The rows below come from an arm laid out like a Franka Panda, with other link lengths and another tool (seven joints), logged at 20 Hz.
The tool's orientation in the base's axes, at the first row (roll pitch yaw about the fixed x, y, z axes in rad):
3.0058 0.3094 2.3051
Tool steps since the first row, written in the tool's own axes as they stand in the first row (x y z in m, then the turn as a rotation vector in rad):
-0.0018 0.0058 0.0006 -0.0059 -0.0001 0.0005
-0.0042 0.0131 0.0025 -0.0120 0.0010 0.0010
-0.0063 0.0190 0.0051 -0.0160 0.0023 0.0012
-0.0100 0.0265 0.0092 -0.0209 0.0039 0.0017
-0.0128 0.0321 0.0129 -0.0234 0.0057 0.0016
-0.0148 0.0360 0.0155 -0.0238 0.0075 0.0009
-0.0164 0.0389 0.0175 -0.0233 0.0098 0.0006
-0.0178 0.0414 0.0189 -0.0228 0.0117 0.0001
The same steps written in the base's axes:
0.0054 0.0027 0.0007 0.0038 -0.0043 0.0013
0.0127 0.0058 0.0006 0.0087 -0.0079 0.0028
0.0190 0.0081 -0.0004 0.0122 -0.0099 0.0040
0.0279 0.0101 -0.0022 0.0166 -0.0123 0.0053
0.0348 0.0115 -0.0041 0.0195 -0.0128 0.0064
0.0396 0.0125 -0.0055 0.0208 -0.0117 0.0074
0.0433 0.0131 -0.0065 0.0220 -0.0097 0.0078
0.0464 0.0136 -0.0071 0.0229 -0.0080 0.0084

